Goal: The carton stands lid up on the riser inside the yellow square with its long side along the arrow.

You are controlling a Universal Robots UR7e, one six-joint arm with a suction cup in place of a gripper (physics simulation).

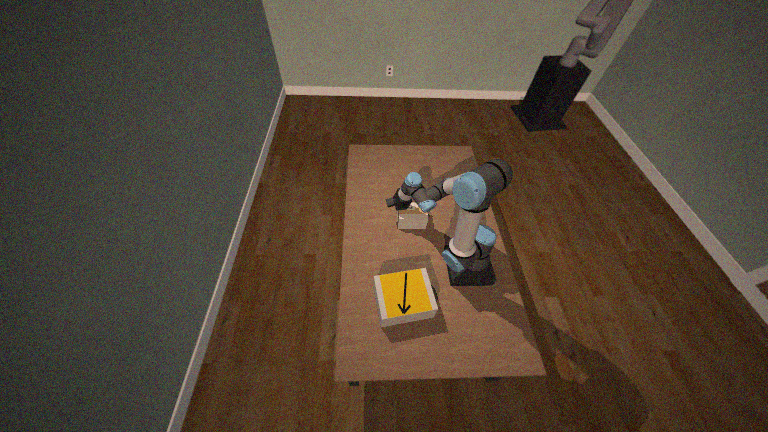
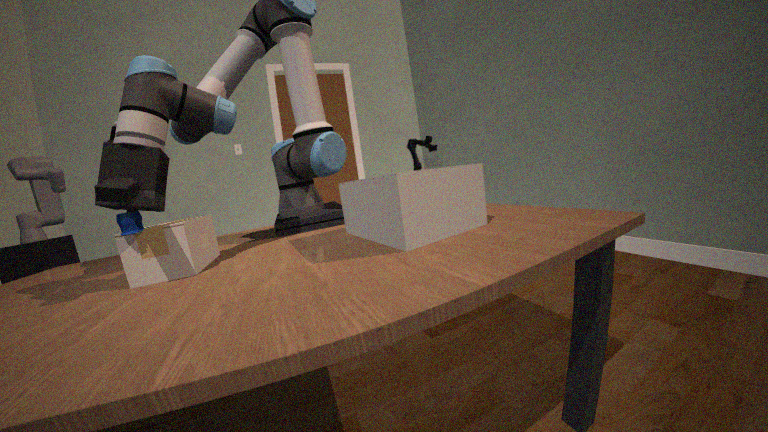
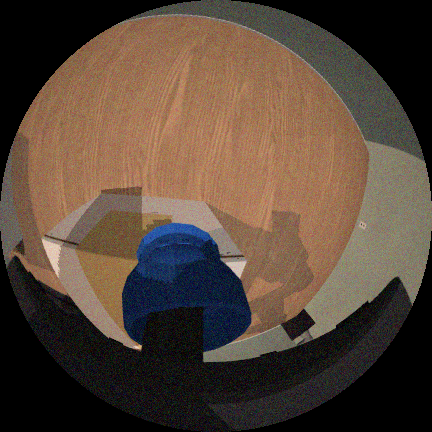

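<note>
The carton (image 1: 412,220) (image 2: 166,252) (image 3: 109,238) is a small white box with tan tape on its lid. It sits lid up at the far middle of the wooden table (image 1: 429,344) (image 2: 268,322) (image 3: 181,100). My blue suction cup (image 2: 129,223) (image 3: 174,241) presses on the lid near one edge. The carton's bottom looks to be at table level. The riser (image 1: 378,301) (image 2: 413,207) is a white block nearer the table's front. The yellow square (image 1: 418,292) and black arrow (image 1: 404,292) are on its top, and nothing stands on it.
The arm's base (image 1: 471,271) (image 2: 306,214) stands on the table between the carton and the riser. A grey robot on a black pedestal (image 1: 550,91) (image 2: 34,198) stands in the room's far corner. A small black stand (image 2: 419,150) shows behind the riser.
</note>
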